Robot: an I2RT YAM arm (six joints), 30 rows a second.
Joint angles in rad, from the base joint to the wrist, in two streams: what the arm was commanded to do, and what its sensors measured. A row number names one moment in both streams.
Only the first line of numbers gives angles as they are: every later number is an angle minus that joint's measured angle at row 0.
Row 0, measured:
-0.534, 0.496, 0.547, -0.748, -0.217, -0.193
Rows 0 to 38, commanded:
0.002, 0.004, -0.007, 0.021, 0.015, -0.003
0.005, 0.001, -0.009, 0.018, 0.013, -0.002
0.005, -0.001, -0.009, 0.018, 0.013, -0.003
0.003, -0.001, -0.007, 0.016, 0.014, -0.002
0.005, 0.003, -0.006, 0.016, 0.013, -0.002
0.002, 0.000, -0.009, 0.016, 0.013, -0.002
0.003, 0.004, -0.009, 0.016, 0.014, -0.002
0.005, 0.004, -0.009, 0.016, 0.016, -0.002
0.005, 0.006, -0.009, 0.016, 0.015, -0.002
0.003, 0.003, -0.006, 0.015, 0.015, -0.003
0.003, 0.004, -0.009, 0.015, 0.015, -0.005
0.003, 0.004, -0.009, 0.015, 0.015, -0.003
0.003, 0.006, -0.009, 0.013, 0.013, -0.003
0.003, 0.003, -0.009, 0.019, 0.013, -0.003
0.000, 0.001, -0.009, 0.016, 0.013, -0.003
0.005, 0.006, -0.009, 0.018, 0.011, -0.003
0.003, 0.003, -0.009, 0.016, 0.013, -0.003
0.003, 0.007, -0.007, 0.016, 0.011, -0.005
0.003, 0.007, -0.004, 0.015, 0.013, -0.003
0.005, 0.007, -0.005, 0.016, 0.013, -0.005
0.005, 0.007, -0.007, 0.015, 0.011, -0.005
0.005, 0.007, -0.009, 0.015, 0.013, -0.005
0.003, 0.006, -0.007, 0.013, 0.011, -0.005
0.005, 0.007, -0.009, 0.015, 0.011, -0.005
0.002, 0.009, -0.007, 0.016, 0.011, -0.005
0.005, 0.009, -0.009, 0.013, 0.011, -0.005
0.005, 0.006, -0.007, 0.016, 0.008, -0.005
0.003, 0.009, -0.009, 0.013, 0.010, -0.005
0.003, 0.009, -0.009, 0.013, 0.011, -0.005
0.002, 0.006, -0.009, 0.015, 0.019, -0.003
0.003, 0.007, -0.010, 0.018, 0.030, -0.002
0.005, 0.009, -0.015, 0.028, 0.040, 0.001
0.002, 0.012, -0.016, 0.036, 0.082, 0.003
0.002, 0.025, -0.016, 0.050, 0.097, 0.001
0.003, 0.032, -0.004, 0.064, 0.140, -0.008
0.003, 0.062, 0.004, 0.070, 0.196, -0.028
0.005, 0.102, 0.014, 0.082, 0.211, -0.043
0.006, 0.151, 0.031, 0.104, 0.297, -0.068
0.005, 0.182, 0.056, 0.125, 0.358, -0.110
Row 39, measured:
0.001, 0.099, 0.003, 0.052, 0.161, -0.032
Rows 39 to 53, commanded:
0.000, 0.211, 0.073, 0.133, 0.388, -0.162
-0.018, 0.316, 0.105, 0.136, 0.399, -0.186
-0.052, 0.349, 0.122, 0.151, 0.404, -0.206
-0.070, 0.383, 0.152, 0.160, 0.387, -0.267
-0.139, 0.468, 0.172, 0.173, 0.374, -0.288
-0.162, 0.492, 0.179, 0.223, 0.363, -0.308
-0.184, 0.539, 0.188, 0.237, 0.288, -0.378
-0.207, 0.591, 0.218, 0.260, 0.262, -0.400
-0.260, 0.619, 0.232, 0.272, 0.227, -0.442
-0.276, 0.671, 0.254, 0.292, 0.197, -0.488
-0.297, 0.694, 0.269, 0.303, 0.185, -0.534
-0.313, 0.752, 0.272, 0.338, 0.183, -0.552
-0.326, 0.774, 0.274, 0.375, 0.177, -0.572
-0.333, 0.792, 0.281, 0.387, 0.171, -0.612
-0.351, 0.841, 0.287, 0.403, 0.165, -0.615
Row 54, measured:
-0.319, 0.784, 0.250, 0.310, 0.219, -0.490
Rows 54 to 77, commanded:
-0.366, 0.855, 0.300, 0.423, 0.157, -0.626
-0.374, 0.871, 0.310, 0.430, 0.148, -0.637
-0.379, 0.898, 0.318, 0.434, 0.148, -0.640
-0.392, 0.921, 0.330, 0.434, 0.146, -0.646
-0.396, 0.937, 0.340, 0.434, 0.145, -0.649
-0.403, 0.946, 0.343, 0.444, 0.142, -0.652
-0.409, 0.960, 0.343, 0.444, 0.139, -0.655
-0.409, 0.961, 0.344, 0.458, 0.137, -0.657
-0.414, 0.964, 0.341, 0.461, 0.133, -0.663
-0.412, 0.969, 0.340, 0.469, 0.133, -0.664
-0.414, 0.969, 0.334, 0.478, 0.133, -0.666
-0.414, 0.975, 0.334, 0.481, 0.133, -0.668
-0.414, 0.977, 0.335, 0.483, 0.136, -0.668
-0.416, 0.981, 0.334, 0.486, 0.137, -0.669
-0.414, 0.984, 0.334, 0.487, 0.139, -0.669
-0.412, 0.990, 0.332, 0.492, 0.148, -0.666
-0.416, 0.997, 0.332, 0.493, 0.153, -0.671
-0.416, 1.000, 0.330, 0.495, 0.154, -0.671
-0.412, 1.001, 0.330, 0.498, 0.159, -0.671
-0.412, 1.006, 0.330, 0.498, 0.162, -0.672
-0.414, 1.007, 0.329, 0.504, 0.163, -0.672
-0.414, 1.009, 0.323, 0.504, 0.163, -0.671
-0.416, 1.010, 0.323, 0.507, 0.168, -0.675
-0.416, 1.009, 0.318, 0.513, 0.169, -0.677
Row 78, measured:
-0.411, 1.020, 0.306, 0.484, 0.155, -0.665
